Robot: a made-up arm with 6 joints. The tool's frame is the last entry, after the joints. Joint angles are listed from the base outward.
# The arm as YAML. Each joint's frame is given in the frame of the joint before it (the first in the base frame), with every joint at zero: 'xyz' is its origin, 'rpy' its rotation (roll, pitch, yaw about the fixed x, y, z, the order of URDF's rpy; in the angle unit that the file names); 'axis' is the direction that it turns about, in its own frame. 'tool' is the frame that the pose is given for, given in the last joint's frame.
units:
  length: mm
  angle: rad
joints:
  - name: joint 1
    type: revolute
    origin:
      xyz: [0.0, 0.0, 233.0]
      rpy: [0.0, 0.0, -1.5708]
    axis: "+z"
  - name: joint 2
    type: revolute
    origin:
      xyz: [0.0, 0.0, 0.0]
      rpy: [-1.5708, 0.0, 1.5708]
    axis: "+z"
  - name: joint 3
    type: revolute
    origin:
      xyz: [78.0, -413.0, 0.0]
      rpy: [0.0, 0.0, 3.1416]
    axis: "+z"
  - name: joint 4
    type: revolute
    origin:
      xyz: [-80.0, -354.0, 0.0]
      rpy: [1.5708, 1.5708, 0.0]
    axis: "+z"
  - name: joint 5
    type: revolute
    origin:
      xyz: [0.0, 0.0, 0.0]
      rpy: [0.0, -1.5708, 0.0]
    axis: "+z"
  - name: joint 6
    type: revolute
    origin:
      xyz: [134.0, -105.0, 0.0]
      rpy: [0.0, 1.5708, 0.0]
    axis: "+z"
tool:
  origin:
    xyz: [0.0, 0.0, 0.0]
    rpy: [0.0, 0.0, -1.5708]
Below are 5 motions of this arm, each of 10 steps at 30 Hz.
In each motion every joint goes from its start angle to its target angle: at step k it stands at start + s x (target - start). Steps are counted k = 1, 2, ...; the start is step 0. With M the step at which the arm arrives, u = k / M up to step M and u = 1 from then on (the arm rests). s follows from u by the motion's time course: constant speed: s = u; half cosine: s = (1 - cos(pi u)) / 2; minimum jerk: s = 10 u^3 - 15 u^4 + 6 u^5.
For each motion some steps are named. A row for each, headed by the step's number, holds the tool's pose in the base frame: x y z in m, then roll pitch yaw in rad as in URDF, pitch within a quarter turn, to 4 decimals.
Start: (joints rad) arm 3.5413 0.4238 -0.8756 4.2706 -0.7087 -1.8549
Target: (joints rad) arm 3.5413 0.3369 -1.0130 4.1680 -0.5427 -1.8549
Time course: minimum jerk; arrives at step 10
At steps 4, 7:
4: -0.3420 -0.3038 0.2430 2.8935 0.5515 1.2429
7: -0.3691 -0.3067 0.2643 3.1081 0.5768 1.3610

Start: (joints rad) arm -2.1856 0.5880 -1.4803 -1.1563 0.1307 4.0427
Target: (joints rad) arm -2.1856 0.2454 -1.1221 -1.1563 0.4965 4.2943
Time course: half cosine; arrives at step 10
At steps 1, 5, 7, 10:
1: -0.3708 -0.6605 0.3100 -2.7651 0.7734 1.2995
5: -0.3609 -0.6041 0.3336 -2.7604 0.7183 1.0972
7: -0.3524 -0.5642 0.3448 -2.7420 0.6935 0.9810
10: -0.3453 -0.5343 0.3512 -2.7235 0.6812 0.9028

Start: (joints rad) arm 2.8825 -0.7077 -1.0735 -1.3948 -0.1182 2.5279
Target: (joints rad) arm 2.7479 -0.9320 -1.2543 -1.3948 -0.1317 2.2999
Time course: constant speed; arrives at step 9
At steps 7, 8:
7: -0.1261 -0.0798 0.8807 -0.9063 -0.5767 0.9515
8: -0.1059 -0.0866 0.8897 -0.8433 -0.5845 0.8897

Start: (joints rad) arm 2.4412 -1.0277 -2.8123 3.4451 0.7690 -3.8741
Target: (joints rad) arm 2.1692 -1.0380 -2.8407 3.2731 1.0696 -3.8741
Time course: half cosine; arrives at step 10
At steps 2, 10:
2: 0.5491 -0.4792 0.8464 -1.3993 1.0163 -1.9460
10: 0.4397 -0.6294 0.7895 -1.9446 0.8943 -2.7216

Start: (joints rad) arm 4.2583 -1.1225 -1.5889 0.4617 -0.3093 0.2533
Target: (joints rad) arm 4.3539 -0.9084 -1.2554 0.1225 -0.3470 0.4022
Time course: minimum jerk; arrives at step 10
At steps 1, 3, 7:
1: 0.0909 0.3290 0.9776 -0.2031 -0.0338 1.8047
3: 0.0720 0.2852 0.9878 -0.2372 -0.1043 1.7965
7: 0.0065 0.0862 0.9912 -0.3555 -0.4363 1.8052

